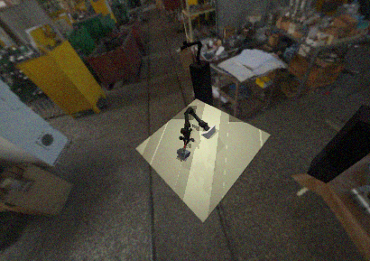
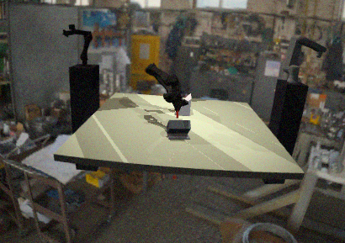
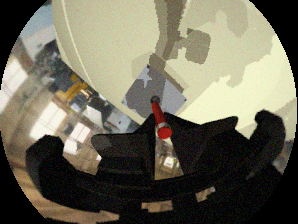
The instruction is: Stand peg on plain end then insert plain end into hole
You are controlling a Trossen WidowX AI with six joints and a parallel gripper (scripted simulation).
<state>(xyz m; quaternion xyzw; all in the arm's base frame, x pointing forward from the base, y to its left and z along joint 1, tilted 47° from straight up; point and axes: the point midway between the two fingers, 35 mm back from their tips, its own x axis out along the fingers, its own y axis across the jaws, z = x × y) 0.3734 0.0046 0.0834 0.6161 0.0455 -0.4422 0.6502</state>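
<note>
Right now the sloped panel is 60 mm ahead of my gripper tip, 10 mm to the left of it and 80 mm below it. From my gripper tip the other things lie so: red peg 10 mm behind, 10 mm above.
</note>
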